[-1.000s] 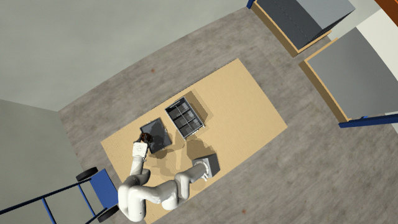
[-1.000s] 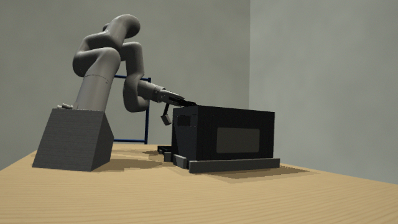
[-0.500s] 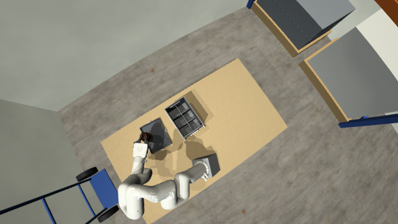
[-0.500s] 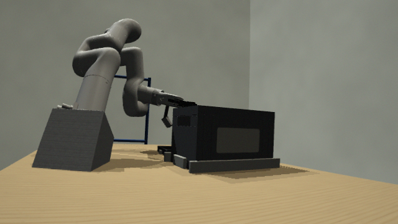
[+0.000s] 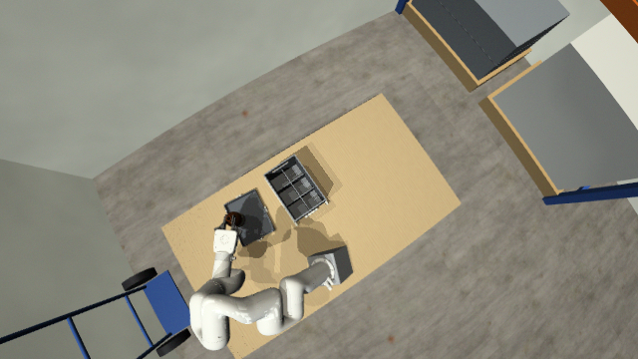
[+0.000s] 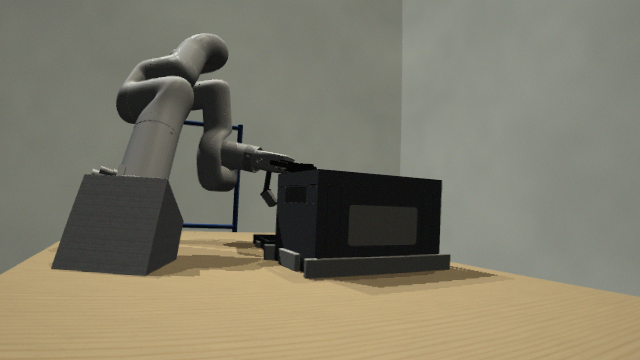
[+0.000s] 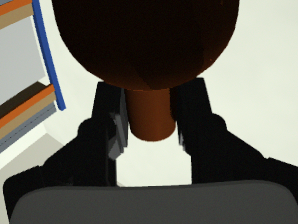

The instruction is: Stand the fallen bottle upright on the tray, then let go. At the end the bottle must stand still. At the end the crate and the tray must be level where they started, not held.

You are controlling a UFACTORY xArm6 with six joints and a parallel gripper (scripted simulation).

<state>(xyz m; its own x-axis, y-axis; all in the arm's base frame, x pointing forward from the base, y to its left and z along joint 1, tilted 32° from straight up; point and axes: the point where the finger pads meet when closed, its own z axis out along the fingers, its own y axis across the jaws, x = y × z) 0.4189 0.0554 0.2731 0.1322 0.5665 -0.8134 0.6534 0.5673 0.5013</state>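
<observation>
Right now my hand is 6 cm above the brown bottle. Also, from my hand: dark tray: 1 cm behind, 4 cm to the right, 20 cm below; then dark crate: 6 cm behind, 32 cm to the right, 12 cm below.
</observation>
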